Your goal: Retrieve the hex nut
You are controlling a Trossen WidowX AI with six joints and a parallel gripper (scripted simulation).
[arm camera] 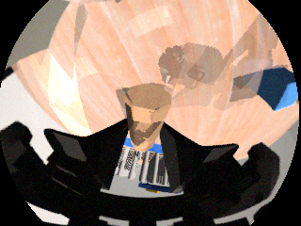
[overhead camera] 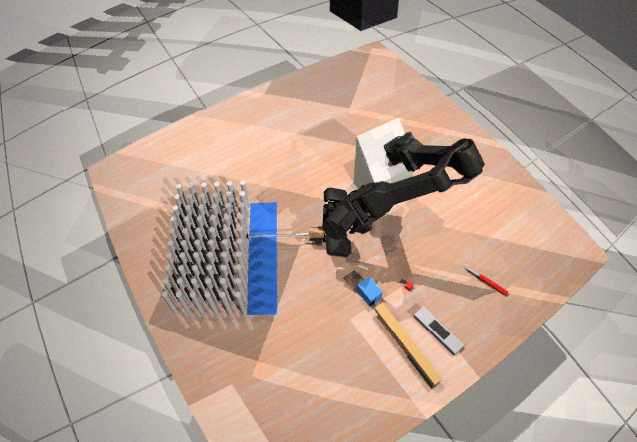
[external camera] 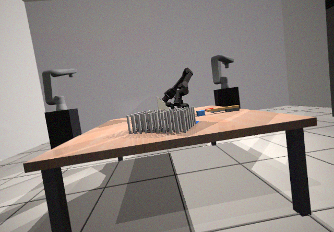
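My gripper tip is 170 mm short of the blue taped strip, 60 mm to the left of it and 30 mm above it. From my gripper tip the other things lie so: red cube 90 mm behind, 260 mm to the left, 30 mm below; then hex nut 290 mm ahead, 190 mm to the right, 30 mm below; then blue block 10 mm ahead, 210 mm to the left, 10 mm below.
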